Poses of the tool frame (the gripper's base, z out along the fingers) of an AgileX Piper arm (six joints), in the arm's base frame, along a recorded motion.
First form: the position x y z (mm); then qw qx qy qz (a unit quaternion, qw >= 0).
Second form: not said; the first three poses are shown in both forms.
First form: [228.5, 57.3, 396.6, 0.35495, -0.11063, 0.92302, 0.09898]
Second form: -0.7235, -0.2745, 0.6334, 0.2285; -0.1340, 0.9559, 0.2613, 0.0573; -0.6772, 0.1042, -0.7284, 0.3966; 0, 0, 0, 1
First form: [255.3, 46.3, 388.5, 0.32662, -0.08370, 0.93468, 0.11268]
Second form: -0.7726, -0.2301, 0.5917, 0.2553; -0.0829, 0.9606, 0.2653, 0.0463; -0.6294, 0.1560, -0.7612, 0.3885; 0, 0, 0, 1
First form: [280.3, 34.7, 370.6, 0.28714, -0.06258, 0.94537, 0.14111]
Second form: -0.8273, -0.1994, 0.5252, 0.2803; -0.0373, 0.9523, 0.3027, 0.0347; -0.5606, 0.2309, -0.7953, 0.3706; 0, 0, 0, 1
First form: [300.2, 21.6, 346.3, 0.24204, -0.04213, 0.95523, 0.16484]
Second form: -0.8793, -0.1603, 0.4485, 0.3002; -0.0007, 0.9421, 0.3353, 0.0216; -0.4763, 0.2945, -0.8285, 0.3463; 0, 0, 0, 1
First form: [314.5, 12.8, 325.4, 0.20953, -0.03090, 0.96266, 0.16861]
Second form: -0.9103, -0.1301, 0.3930, 0.3145; 0.0112, 0.9412, 0.3376, 0.0128; -0.4138, 0.3117, -0.8553, 0.3254; 0, 0, 0, 1
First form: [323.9, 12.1, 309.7, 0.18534, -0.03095, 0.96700, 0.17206]
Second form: -0.9294, -0.1236, 0.3478, 0.3239; 0.0039, 0.9389, 0.3442, 0.0121; -0.3691, 0.3213, -0.8721, 0.3097; 0, 0, 0, 1
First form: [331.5, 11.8, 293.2, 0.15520, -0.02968, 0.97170, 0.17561]
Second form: -0.9501, -0.1122, 0.2912, 0.3315; -0.0032, 0.9366, 0.3505, 0.0118; -0.3120, 0.3321, -0.8901, 0.2932; 0, 0, 0, 1
